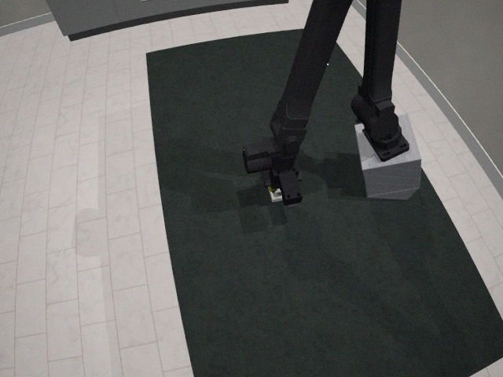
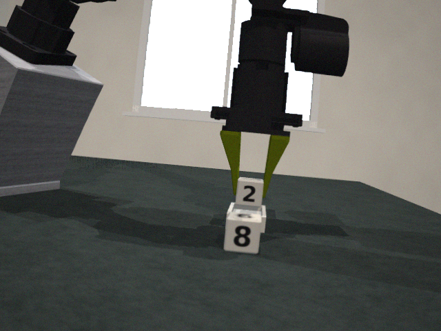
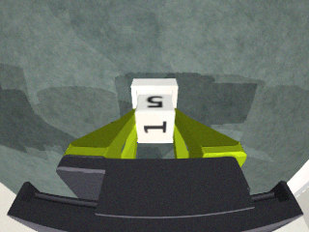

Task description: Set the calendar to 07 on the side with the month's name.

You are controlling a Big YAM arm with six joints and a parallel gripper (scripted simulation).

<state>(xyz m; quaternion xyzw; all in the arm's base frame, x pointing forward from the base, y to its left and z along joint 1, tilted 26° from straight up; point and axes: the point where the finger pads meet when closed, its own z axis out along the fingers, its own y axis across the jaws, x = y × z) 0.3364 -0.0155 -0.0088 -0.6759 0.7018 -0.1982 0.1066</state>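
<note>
Right now my hand is 30 mm above the small white tray and 20 mm to the left of it.
</note>
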